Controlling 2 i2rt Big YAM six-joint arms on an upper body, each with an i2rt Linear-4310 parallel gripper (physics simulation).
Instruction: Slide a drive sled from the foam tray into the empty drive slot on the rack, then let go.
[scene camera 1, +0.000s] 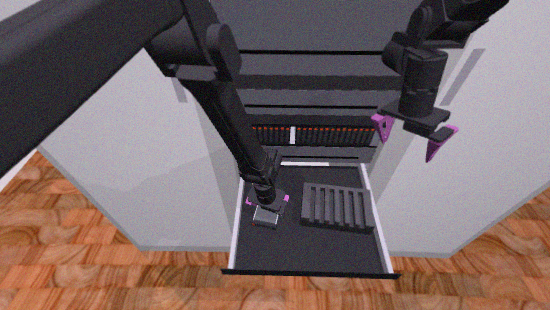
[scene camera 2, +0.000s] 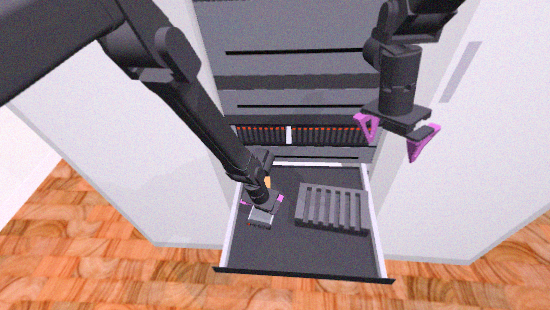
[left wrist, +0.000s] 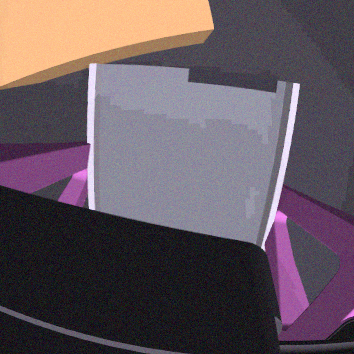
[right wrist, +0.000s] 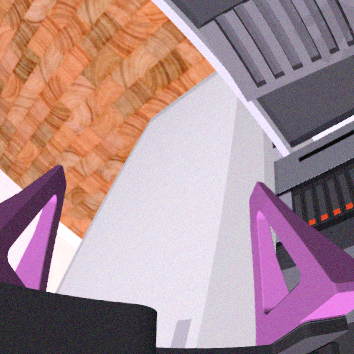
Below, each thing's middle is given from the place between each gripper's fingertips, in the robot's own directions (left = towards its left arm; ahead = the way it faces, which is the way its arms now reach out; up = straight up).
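Labels:
The ribbed foam tray (right wrist: 261, 53) is 5 cm ahead of my right hand, 8 cm to the left of it and 33 cm below it. Also counted from my right hand: orange block (left wrist: 46, 46), 13 cm ahead of it, 32 cm to the left of it, 33 cm below it; grey drive sled (left wrist: 205, 151), 4 cm ahead of it, 30 cm to the left of it, 35 cm below it. Going by their middles, of the things named here the ribbed foam tray is the nearest to my right hand.
Counted from my left hand: orange block, 20 mm above it, 20 mm to the left of it, 70 mm ahead of it; grey drive sled, 10 mm above it and 10 mm behind it; ribbed foam tray, 210 mm to the right of it, 30 mm above it, 10 mm behind it. By its middle, the orange block is nearer to my left hand than to my right hand.

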